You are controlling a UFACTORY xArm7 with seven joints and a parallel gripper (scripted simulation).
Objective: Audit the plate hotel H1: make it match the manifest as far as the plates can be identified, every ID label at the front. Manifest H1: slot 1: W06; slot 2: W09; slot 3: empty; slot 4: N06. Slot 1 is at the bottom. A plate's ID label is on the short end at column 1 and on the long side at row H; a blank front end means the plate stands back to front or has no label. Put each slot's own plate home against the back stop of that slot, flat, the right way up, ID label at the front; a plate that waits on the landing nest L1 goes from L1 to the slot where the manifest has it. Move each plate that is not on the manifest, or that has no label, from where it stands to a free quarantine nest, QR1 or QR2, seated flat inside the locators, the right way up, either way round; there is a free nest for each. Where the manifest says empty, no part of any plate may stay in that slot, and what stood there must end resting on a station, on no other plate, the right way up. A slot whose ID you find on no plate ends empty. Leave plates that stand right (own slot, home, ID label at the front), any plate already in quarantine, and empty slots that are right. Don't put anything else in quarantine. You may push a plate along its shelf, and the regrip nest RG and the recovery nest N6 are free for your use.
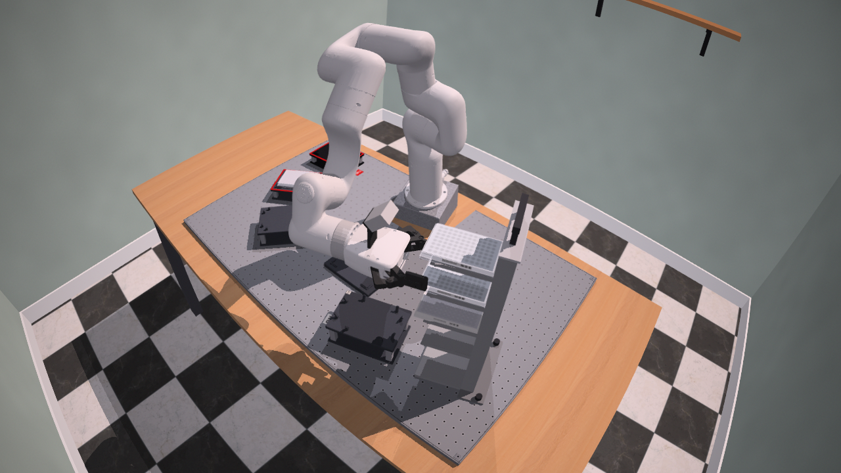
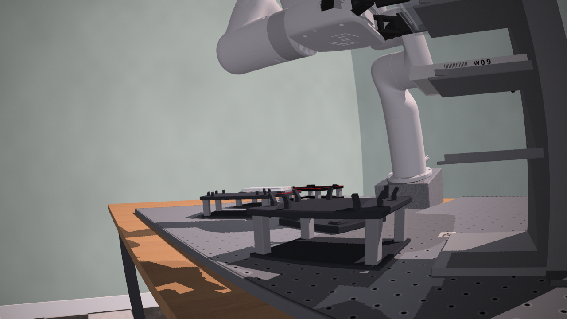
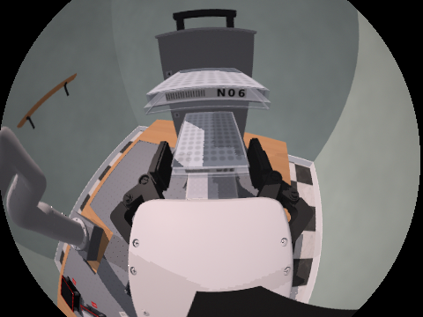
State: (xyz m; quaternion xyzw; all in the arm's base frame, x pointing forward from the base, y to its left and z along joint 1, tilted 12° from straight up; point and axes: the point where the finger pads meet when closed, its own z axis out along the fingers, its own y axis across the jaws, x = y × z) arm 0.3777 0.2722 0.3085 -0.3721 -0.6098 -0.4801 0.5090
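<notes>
Now: hand 50 mm to the right of the clear well plate W06, 20 mm above it and 10 mm past it. Also, from my hand: plate labelled W09: 100 mm below, 50 mm to the left, 10 mm behind; clear plate labelled N06: 60 mm above, 50 mm to the left, 10 mm behind; plate hotel: 130 mm to the left, 70 mm below, 40 mm behind.
</notes>
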